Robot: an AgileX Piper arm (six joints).
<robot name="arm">
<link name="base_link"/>
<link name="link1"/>
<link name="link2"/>
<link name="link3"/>
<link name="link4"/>
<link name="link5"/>
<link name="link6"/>
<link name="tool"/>
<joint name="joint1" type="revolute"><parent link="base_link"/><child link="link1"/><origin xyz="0 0 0.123"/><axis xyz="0 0 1"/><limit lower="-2.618" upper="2.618"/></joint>
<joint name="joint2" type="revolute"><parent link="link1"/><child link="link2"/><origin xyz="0 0 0" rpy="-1.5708 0 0"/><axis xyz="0 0 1"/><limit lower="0" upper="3.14"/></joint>
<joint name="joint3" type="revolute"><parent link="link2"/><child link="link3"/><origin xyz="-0.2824 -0.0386 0"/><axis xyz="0 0 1"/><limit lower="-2.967" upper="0"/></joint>
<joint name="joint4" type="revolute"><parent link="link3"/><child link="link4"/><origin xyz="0.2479 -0.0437 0" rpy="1.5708 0 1.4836"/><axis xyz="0 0 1"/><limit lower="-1.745" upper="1.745"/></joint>
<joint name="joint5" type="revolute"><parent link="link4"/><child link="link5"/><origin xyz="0 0 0" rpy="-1.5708 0 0"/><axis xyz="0 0 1"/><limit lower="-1.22" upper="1.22"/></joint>
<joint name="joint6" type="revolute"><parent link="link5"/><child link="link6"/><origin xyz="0 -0.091 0" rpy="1.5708 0 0"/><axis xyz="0 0 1"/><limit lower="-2.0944" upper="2.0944"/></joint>
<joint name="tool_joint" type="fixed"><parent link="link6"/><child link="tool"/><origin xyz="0 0 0"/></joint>
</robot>
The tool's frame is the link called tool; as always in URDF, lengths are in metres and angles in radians.
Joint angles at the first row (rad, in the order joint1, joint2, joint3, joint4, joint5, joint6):
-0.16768 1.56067 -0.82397 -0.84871 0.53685 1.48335
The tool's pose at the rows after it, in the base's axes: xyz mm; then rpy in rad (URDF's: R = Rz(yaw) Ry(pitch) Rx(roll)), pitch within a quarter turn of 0, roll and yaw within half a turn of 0:
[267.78, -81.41, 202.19, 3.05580, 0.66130, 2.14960]
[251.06, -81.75, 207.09, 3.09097, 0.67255, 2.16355]
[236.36, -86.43, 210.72, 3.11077, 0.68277, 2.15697]
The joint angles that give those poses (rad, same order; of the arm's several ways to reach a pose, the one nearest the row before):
-0.16767 1.50761 -0.77396 -0.85580 0.54427 1.45884
-0.17159 1.44605 -0.72968 -0.85965 0.57827 1.44037
-0.19606 1.39497 -0.69390 -0.86161 0.59540 1.42124

